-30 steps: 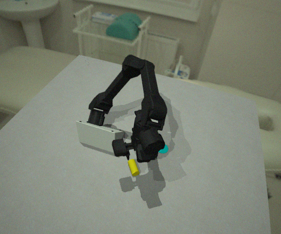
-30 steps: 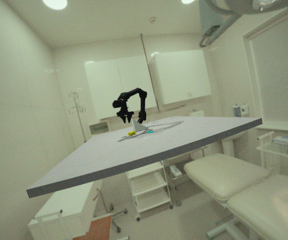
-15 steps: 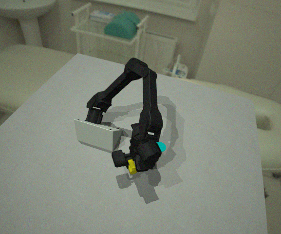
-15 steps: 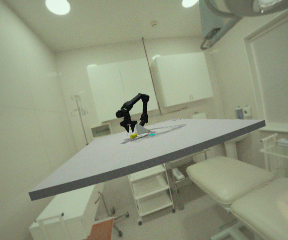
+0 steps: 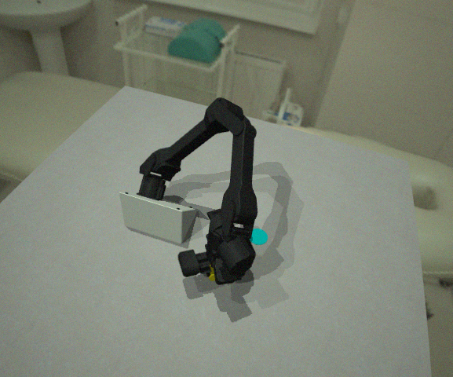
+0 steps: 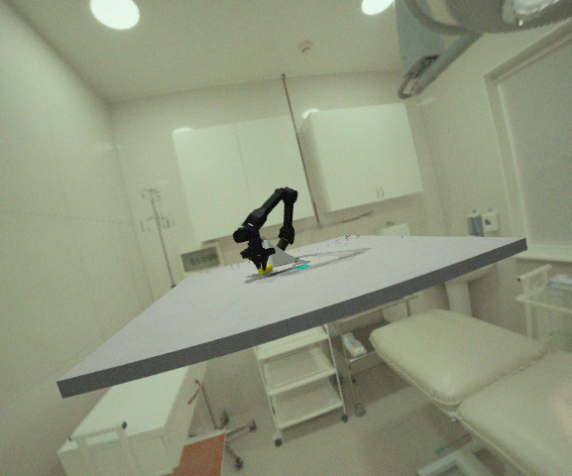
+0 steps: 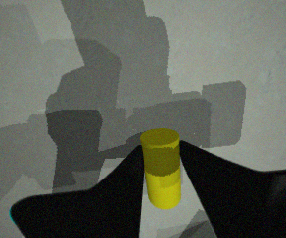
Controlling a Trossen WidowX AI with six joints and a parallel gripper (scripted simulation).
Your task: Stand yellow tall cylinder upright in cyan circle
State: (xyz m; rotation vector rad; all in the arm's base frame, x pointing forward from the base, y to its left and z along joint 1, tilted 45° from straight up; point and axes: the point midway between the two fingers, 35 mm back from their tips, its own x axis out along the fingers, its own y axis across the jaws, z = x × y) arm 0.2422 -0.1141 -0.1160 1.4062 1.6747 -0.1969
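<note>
Now: the cyan circle 17 cm to the left of my gripper tip, 10 cm ahead of it and 2 cm below it. Round my gripper tip: yellow cylinder (2 cm to the left, 1 cm behind).
</note>
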